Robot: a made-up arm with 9 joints. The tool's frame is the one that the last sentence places.
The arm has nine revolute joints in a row. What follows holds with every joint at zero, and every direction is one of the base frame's. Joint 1 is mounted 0.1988 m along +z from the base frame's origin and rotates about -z. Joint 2 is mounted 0.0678 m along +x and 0.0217 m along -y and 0.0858 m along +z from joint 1 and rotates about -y. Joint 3 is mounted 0.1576 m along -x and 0.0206 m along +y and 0.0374 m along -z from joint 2 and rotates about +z. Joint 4 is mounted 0.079 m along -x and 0.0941 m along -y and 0.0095 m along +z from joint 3 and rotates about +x. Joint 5 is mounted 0.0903 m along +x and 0.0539 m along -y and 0.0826 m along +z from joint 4 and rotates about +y. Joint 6 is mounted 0.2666 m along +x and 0.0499 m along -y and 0.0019 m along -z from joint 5 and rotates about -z. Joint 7 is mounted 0.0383 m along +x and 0.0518 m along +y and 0.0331 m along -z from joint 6 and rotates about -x. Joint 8 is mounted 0.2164 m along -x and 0.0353 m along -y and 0.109 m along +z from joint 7 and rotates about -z. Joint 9 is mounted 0.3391 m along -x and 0.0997 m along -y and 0.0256 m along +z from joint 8 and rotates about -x. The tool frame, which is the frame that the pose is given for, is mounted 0.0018 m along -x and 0.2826 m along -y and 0.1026 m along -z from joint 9; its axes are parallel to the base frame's.
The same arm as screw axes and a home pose.
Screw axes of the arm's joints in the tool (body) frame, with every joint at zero. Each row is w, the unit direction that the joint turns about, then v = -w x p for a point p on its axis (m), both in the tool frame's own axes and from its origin. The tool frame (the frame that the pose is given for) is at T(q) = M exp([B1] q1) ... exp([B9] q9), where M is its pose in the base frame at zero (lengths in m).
B1: w 0 0 -1 v -0.5648 0.3309 0
B2: w 0 -1 0 v -0.0517 0 -0.3987
B3: w 0 0 1 v 0.5637 -0.2411 0
B4: w 1 0 0 v 0 -0.0796 -0.4696
B5: w 0 1 0 v -0.003 0 0.2524
B6: w 0 0 -1 v -0.3658 0.519 0
B7: w -1 0 0 v 0 0.032 0.4176
B8: w 0 0 -1 v -0.3823 0.3409 0
B9: w -1 0 0 v 0 -0.1026 0.2826
M =
1 0 0 -0.3309
0 1 0 -0.5648
0 0 1 0.3363
0 0 0 1

